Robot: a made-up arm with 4 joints. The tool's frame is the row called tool. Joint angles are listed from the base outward. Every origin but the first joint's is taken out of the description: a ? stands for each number. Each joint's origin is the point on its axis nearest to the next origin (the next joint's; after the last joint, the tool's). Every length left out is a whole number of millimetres.
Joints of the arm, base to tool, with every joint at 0 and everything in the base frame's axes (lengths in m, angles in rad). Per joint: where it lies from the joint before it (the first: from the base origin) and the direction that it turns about. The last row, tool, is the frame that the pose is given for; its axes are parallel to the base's.
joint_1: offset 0 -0.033 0.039 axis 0 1 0
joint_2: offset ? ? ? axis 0 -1 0
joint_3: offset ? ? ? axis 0 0 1
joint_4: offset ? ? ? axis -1 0 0
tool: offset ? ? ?
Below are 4 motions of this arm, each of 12 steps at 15 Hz.
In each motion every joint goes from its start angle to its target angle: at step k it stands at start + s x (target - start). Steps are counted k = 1, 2, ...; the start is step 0. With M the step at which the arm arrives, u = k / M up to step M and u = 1 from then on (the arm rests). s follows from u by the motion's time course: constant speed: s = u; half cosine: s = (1 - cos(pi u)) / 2; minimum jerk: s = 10 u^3 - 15 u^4 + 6 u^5.
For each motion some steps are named. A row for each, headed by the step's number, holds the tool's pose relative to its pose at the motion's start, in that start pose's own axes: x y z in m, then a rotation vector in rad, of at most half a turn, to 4 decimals.
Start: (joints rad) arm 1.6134 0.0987 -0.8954 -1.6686
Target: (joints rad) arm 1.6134 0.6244 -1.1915 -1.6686
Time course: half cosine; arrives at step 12
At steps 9, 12:
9: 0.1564 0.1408 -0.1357 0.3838 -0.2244 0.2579
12: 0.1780 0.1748 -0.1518 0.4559 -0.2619 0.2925

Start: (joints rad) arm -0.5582 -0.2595 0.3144 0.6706
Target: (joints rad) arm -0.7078 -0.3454 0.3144 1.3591
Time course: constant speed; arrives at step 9
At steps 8, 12:
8: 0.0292 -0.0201 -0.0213 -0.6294 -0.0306 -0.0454
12: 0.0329 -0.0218 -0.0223 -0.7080 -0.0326 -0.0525

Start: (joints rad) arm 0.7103 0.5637 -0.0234 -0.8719
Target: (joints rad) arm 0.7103 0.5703 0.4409 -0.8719
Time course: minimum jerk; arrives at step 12
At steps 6, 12:
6: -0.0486 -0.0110 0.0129 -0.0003 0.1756 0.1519
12: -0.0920 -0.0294 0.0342 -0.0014 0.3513 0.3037

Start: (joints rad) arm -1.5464 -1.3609 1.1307 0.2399
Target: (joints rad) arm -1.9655 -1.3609 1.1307 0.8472
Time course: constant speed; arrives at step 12
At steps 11, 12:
11: 0.1227 -0.2846 -0.0620 -0.9030 -0.1464 -0.0835
12: 0.1333 -0.3101 -0.0605 -0.9848 -0.1582 -0.0956

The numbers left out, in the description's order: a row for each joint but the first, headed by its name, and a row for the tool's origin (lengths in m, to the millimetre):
joint_2: -0.302 0 0.046
joint_3: 0.058 0 -0.405
joint_4: -0.048 0.176 0
tool: 0 -0.007 -0.068

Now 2 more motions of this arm.
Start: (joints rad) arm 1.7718 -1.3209 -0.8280 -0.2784
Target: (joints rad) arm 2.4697 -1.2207 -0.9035 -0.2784
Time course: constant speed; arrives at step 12
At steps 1, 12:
1: -0.0258 -0.0280 0.0078 -0.0368 0.0306 -0.0153
12: -0.2895 -0.2807 0.2105 -0.4553 0.3524 -0.1769

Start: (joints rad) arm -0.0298 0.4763 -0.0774 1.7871
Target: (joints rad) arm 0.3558 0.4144 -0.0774 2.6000
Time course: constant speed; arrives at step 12
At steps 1, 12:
1: -0.0082 -0.0117 -0.0016 -0.0706 -0.0092 0.0360
12: -0.0648 -0.1480 -0.0010 -0.8336 -0.2681 0.3733

